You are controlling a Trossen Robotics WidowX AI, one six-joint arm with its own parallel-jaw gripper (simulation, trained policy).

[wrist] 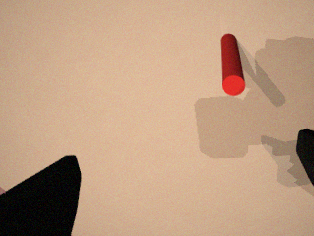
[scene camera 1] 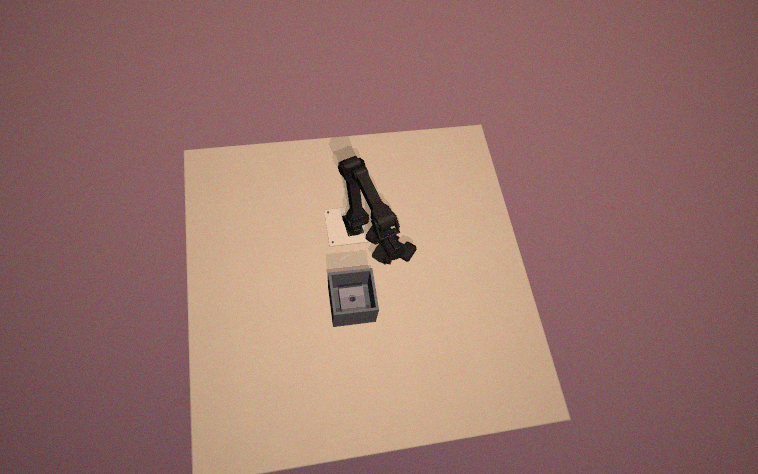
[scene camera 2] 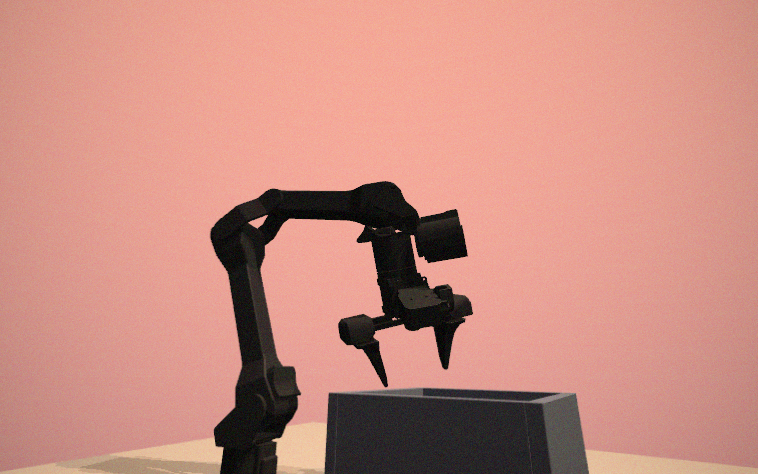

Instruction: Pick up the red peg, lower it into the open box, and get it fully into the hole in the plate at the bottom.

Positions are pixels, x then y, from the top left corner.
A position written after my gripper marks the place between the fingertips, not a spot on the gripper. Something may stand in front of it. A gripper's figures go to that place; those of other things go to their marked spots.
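Labels:
My gripper (wrist: 193,155) is 10 cm from the lens; a red peg (wrist: 232,75) is 15 cm from the lens.

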